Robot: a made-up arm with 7 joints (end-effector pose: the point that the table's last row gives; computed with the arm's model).
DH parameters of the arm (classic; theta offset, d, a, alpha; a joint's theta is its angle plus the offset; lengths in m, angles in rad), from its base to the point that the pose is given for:
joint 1: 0 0.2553 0 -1.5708
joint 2: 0 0 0 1.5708
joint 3: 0 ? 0.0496 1.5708
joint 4: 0 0 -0.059 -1.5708
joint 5: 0 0.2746 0 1.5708
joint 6: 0 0 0.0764 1.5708
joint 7: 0 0 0 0
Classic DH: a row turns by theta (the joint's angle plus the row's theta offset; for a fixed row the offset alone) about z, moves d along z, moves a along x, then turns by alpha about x.
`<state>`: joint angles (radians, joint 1 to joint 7).
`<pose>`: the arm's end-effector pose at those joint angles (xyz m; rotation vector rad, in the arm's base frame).
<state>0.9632 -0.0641 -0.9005 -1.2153 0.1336 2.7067 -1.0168</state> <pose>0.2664 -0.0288 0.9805 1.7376 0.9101 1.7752</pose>
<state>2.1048 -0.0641 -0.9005 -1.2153 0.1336 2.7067 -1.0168</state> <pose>0.1370 0.2303 0.9805 -1.0245 -1.7997 -1.9592</pose>
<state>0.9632 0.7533 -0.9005 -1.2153 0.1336 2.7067 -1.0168</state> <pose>0.5452 0.3722 0.6577 1.6823 1.4815 0.8870</pose>
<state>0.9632 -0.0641 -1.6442 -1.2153 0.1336 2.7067 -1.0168</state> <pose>0.1955 -0.2291 0.9673 1.8047 0.1876 1.2594</pose>
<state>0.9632 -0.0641 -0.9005 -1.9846 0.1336 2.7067 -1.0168</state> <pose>0.3637 -0.0111 0.7516 2.4198 1.2622 1.0651</pose>
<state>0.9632 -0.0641 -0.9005 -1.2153 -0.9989 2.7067 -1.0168</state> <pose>0.2740 0.0407 0.9551 1.0642 1.0545 0.7837</pose>
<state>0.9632 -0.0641 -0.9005 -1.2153 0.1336 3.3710 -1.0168</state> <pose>0.2188 -0.0318 0.9661 1.0930 0.4581 2.1139</pose>
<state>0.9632 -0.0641 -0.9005 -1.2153 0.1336 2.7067 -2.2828</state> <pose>0.2664 -0.0288 0.9805 0.7380 1.5072 0.8855</pose>
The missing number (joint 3, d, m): 0.489
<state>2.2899 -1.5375 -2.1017 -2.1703 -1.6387 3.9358 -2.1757</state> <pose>0.4629 -0.1439 0.1821 -0.0249 1.5483 2.0055</pose>
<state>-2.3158 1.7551 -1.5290 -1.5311 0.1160 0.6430 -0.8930</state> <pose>-0.6018 -0.1080 0.1415 0.5698 1.4018 0.5090</pose>
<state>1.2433 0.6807 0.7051 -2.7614 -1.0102 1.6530 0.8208</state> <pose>-0.0675 0.2926 0.2885 0.7355 1.7660 0.0622</pose>
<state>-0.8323 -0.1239 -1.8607 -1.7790 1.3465 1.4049 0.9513</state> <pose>-0.3970 -0.1436 0.7105 0.4634 1.6565 -0.9646</pose>
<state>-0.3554 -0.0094 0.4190 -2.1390 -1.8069 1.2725 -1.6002</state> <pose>0.3747 0.0034 0.6147 0.7725 1.2337 -1.8553</pose>
